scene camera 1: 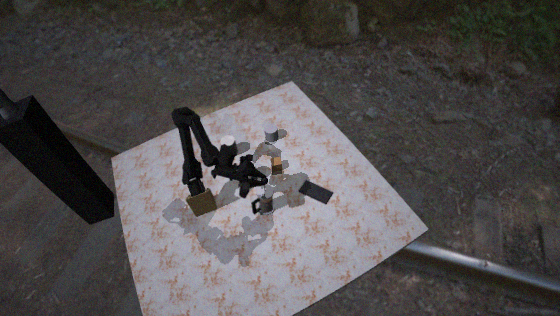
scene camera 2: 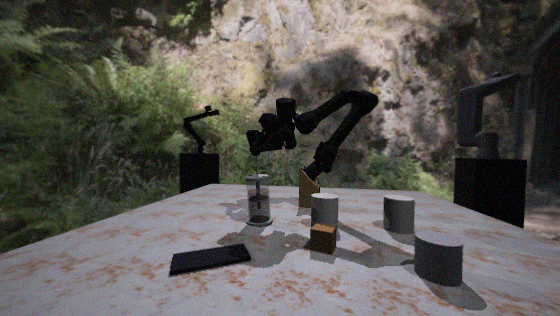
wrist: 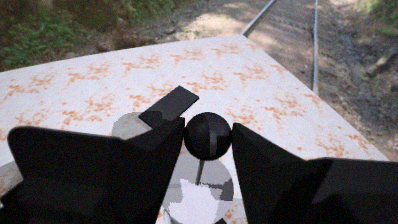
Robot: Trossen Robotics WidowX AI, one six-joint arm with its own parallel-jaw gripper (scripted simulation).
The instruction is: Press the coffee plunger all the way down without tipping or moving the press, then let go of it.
Scene:
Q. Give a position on a glass coffee press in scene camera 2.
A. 258,195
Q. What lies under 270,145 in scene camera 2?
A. My gripper.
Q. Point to a flat black slab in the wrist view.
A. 175,103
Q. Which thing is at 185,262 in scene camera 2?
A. A flat black slab.

